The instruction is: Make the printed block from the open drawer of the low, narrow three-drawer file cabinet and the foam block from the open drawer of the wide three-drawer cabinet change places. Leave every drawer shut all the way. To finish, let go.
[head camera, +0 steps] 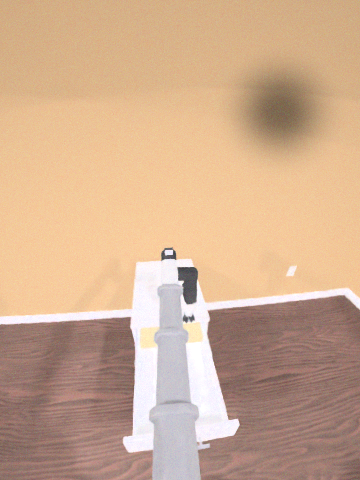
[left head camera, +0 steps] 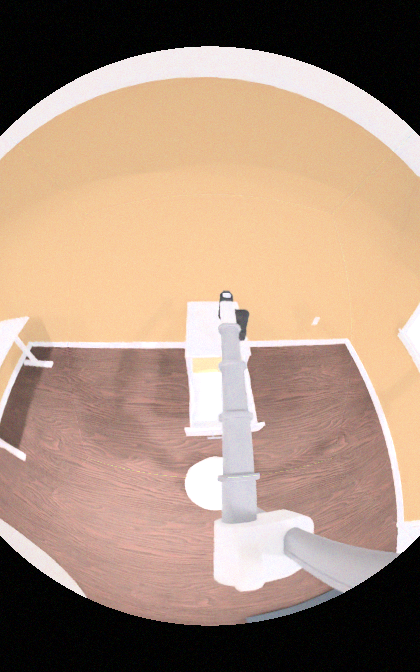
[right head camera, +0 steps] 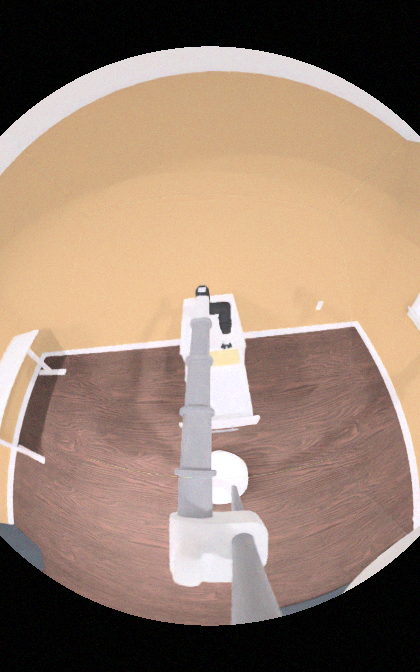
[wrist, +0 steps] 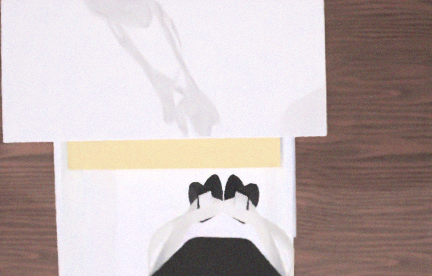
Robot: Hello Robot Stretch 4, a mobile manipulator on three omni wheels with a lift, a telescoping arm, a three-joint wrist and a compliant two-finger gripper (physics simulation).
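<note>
A low, narrow white cabinet stands against the far wall. Its drawer is pulled well out. A pale yellow piece spans nearly the drawer's width at the cabinet front; I cannot tell whether it is a block. My gripper is shut and empty, its fingertips nearly touching, above the drawer in the wrist view. The arm hides its fingers in the left head view. No other block or wide cabinet can be made out.
A white table-like thing stands at the left. A round white thing lies on the floor before the drawer, partly behind the arm. White furniture shows at the right edge. The wall is directly behind the cabinet.
</note>
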